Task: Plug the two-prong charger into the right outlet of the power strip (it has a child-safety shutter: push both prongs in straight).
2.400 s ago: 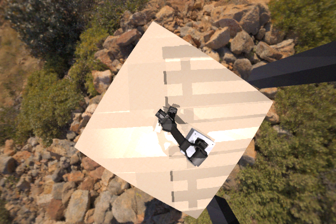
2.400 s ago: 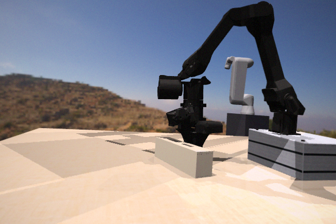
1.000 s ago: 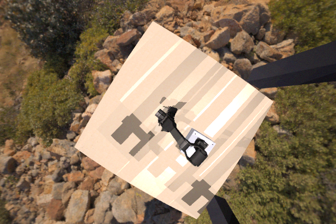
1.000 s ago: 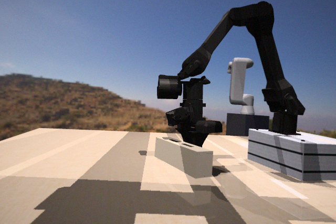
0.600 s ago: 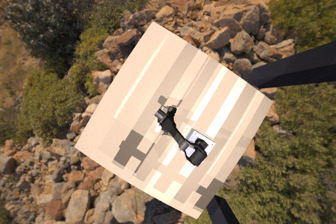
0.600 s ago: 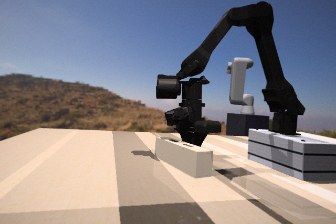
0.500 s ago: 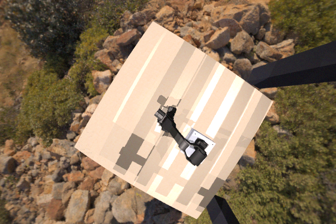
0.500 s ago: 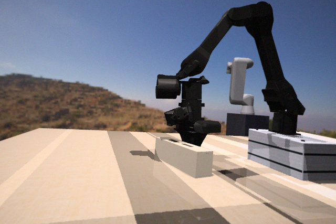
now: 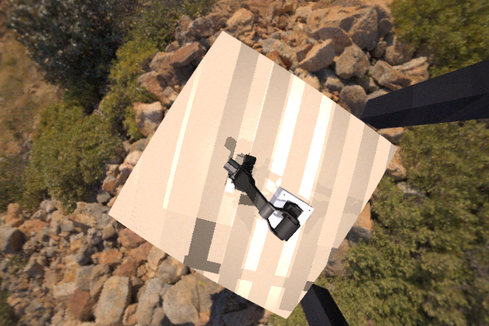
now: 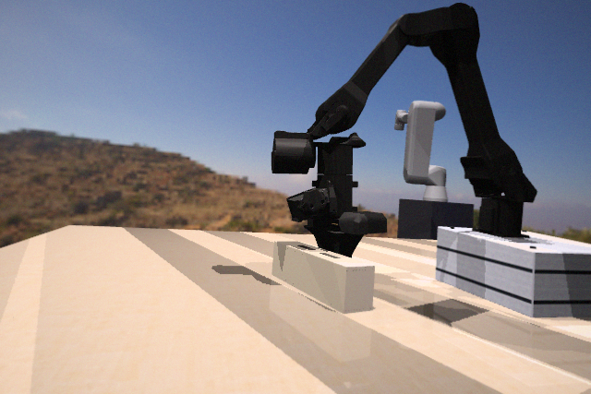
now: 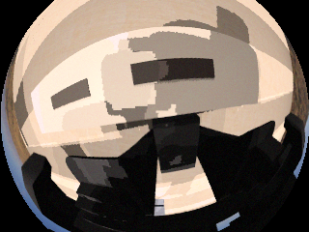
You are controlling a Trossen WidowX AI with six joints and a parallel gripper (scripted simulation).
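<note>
Right now my gripper tip is 20 mm short of the black two-prong charger and 10 mm below it.
</note>
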